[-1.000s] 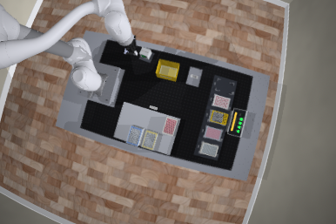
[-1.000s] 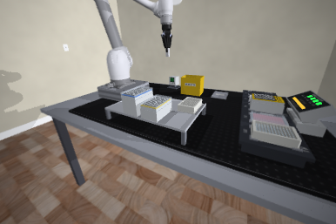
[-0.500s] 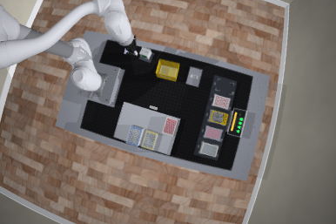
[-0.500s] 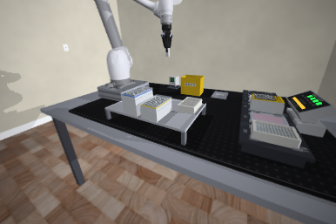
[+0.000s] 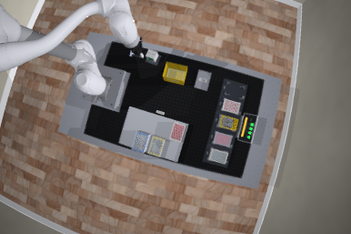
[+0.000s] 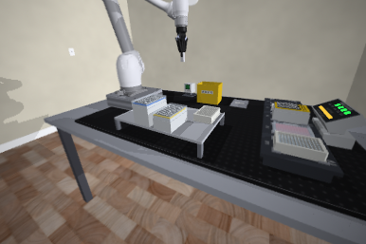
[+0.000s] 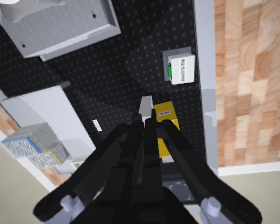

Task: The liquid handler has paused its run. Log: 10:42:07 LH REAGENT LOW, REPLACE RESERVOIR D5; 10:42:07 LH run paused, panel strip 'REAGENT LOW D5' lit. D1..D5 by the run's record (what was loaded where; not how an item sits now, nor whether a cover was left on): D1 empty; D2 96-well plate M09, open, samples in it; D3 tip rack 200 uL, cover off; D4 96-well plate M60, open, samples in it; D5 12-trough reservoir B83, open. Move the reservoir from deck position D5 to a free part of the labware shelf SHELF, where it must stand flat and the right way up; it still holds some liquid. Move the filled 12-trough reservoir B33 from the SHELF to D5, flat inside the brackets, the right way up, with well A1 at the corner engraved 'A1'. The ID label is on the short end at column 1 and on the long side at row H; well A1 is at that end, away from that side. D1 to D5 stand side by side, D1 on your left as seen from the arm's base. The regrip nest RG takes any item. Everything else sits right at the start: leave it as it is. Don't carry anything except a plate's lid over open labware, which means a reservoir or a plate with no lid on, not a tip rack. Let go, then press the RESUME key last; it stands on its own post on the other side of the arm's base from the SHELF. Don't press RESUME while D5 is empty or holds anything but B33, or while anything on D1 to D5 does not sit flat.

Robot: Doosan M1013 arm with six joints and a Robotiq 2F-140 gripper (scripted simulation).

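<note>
Now: the key post 7 cm to the left of my hand and 25 cm below it. Also, from my hand: grey nest: 43 cm ahead, 4 cm to the left, 31 cm below; then shelf: 20 cm ahead, 46 cm to the right, 26 cm below; then yellow box: 22 cm ahead, 1 cm to the left, 27 cm below.
</note>
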